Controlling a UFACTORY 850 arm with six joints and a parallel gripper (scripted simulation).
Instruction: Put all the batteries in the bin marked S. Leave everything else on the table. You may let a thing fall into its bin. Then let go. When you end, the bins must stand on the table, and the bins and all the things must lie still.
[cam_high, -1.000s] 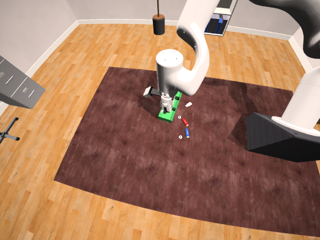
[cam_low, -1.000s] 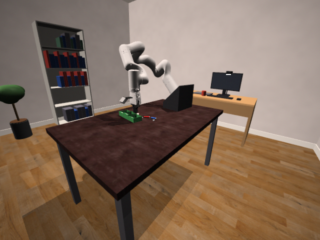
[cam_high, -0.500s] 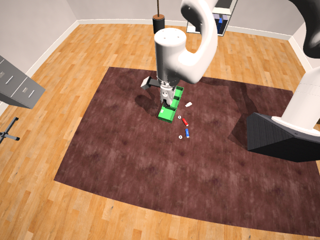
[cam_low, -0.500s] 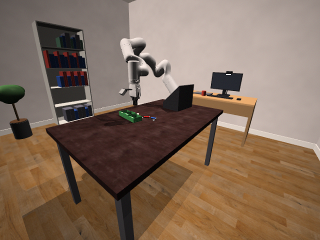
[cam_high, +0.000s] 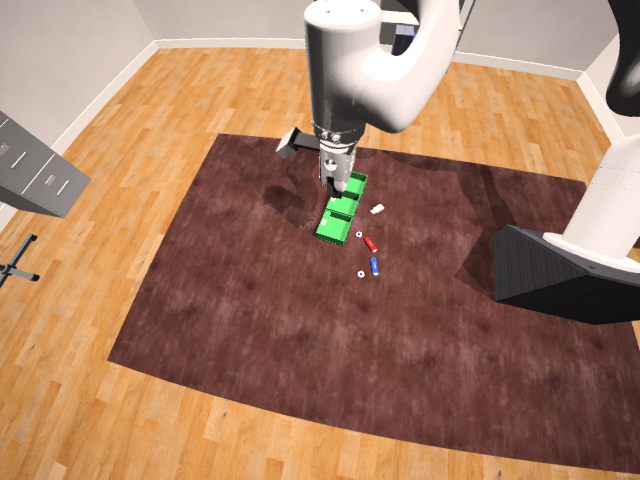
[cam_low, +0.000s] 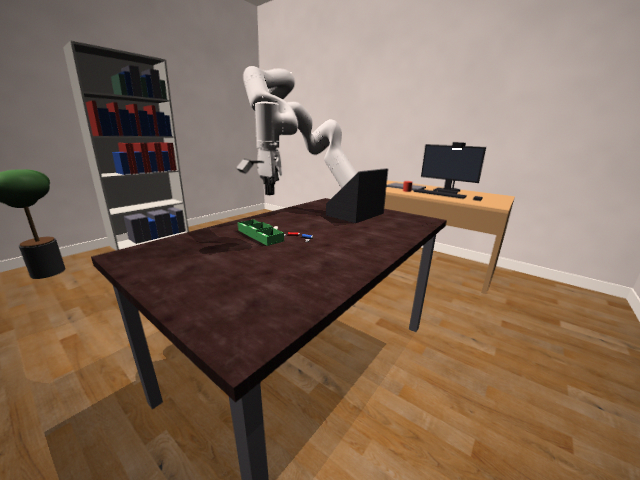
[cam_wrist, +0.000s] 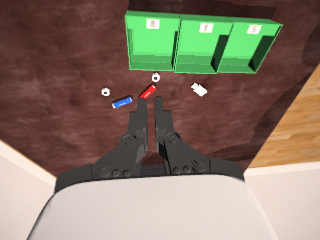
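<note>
Now: the blue battery 21 cm below my hand, 13 cm behind it and 9 cm to the left of it. Round my hand: green bin (20 cm below, 9 cm to the right, 1 cm behind); white block (21 cm below, 12 cm behind, 11 cm to the right); red battery (21 cm below, 11 cm behind, 2 cm to the left).
</note>
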